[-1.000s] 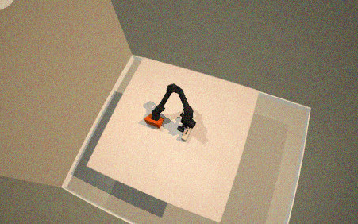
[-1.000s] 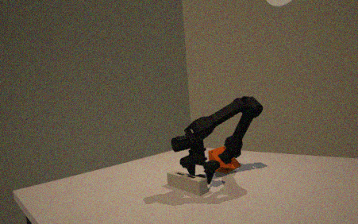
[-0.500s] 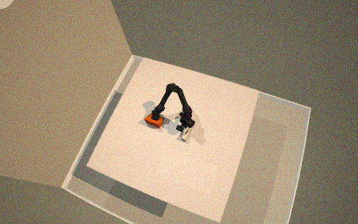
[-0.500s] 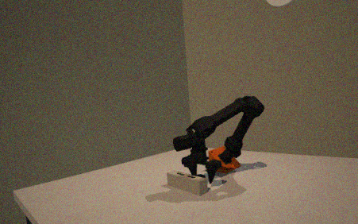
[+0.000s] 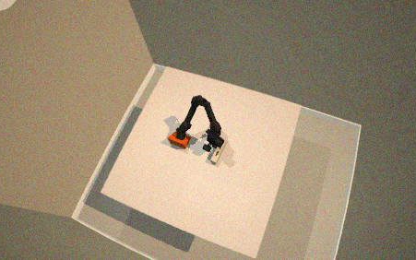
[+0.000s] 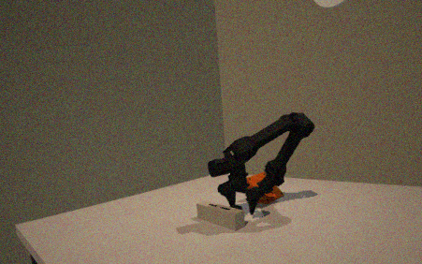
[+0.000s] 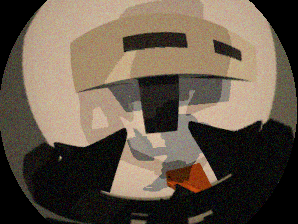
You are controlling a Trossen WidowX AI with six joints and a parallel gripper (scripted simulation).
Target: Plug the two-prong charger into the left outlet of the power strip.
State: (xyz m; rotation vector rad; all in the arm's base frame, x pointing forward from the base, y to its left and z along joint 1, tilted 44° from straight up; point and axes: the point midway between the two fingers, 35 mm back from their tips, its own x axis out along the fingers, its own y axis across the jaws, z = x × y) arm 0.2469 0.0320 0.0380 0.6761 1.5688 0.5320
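My gripper tip is 5 cm short of the black two-prong charger, 1 cm to the left of it and 1 cm below it.
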